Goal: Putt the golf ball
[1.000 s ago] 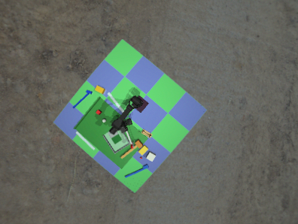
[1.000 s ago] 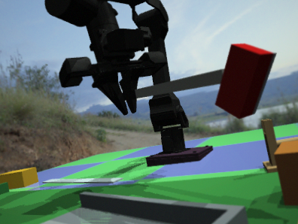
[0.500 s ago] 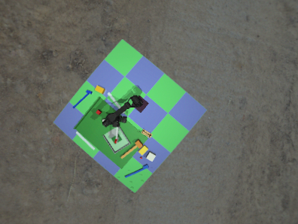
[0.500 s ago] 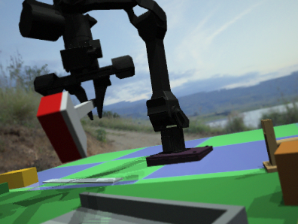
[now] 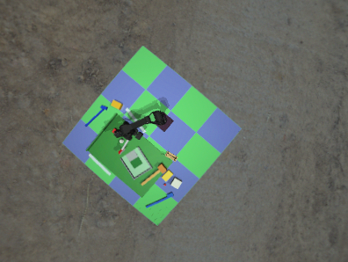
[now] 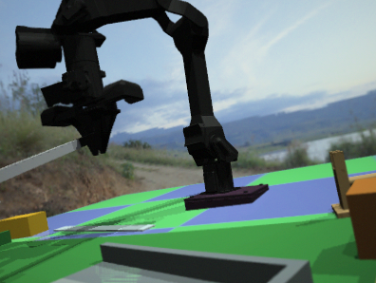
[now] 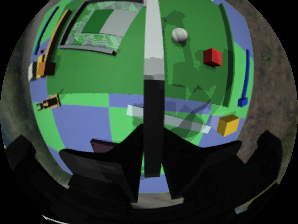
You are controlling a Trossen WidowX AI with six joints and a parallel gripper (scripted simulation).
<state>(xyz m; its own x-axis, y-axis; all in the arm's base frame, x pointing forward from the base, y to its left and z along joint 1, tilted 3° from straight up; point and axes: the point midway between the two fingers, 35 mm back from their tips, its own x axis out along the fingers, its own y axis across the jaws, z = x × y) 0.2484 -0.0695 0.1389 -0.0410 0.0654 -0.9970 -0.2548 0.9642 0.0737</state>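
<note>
The putter lies 110 mm ahead of my gripper tip and 30 mm to the left of it.
</note>
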